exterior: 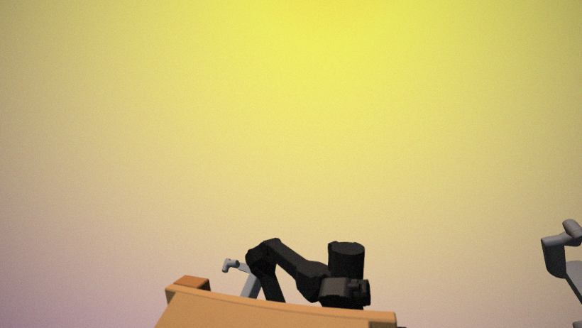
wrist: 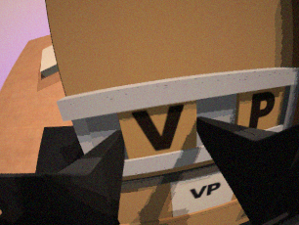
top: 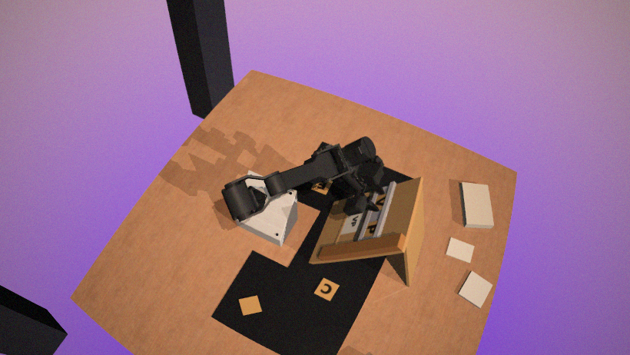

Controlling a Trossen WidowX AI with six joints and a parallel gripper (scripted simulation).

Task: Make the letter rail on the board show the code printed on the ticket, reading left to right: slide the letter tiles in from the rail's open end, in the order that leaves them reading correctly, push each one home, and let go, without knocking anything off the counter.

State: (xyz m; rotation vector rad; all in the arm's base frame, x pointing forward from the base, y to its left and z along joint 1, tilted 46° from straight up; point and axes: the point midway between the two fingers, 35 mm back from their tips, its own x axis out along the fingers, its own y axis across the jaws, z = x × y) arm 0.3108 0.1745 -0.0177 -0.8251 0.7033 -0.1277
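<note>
Right now the p tile is 1 cm ahead of my gripper tip and 9 cm to the right of it. Round my gripper tip: black mat (14 cm behind, 13 cm to the right, 17 cm below); v tile (right at my gripper tip); white ticket (5 cm behind, 5 cm to the right, 7 cm below).
</note>
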